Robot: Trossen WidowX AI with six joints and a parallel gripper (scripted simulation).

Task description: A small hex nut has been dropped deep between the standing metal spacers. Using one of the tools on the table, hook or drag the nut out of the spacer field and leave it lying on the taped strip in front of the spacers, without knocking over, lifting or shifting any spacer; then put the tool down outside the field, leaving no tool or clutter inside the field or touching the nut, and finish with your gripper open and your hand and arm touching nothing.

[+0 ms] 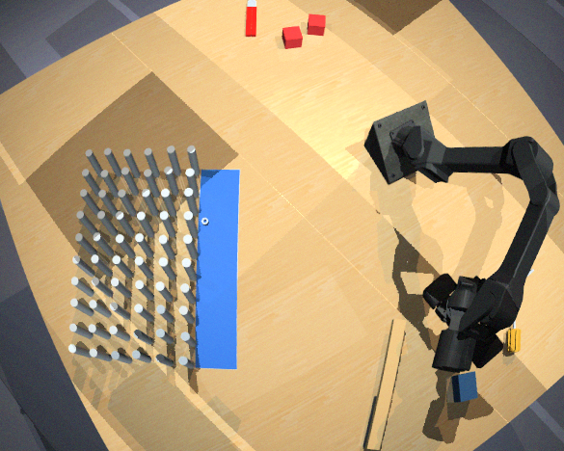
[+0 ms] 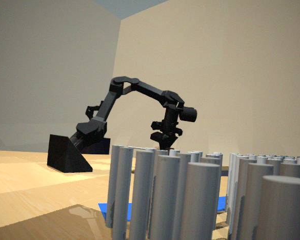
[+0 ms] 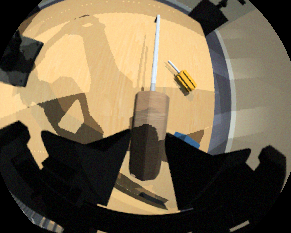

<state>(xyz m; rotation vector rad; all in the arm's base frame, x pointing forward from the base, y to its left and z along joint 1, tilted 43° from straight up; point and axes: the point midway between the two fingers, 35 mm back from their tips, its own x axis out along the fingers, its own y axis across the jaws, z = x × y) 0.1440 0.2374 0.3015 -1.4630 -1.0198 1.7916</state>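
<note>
Right now my gripper tip is 100 mm past the thin metal hook tool. From my gripper tip the other things lie so: blue taped strip (320 mm ahead, 370 mm to the right, 80 mm below); blue block (40 mm ahead, 110 mm to the left, 60 mm below); yellow-handled screwdriver (120 mm behind, 100 mm to the left, 60 mm below).
</note>
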